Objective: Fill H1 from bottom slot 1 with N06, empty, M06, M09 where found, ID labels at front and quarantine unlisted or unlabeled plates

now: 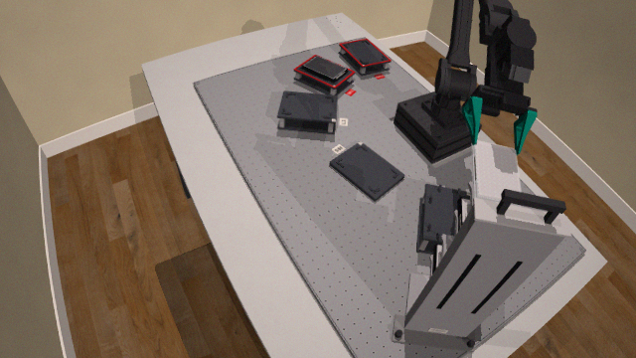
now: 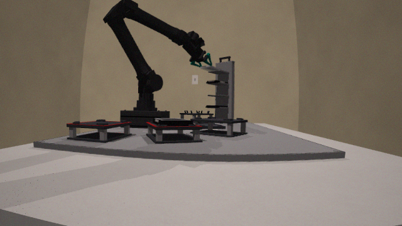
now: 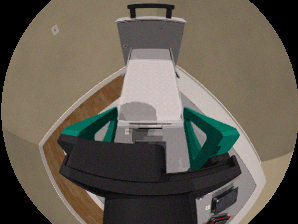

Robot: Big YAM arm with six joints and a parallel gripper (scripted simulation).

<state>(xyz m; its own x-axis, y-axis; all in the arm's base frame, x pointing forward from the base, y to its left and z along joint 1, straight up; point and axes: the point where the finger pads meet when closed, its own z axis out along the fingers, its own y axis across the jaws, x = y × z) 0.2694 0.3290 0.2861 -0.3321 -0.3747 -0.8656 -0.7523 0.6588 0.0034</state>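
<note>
Now: the white plate 40 mm ahead of my hand, 40 mm to the left of it and 20 mm below it. Round my hand: H1 deck label (30 mm behind, 110 mm to the left, 360 mm below); plate hotel H1 (130 mm ahead, 150 mm to the left, 150 mm below); red-rimmed quarantine nest (270 mm behind, 740 mm to the right, 320 mm below).
</note>
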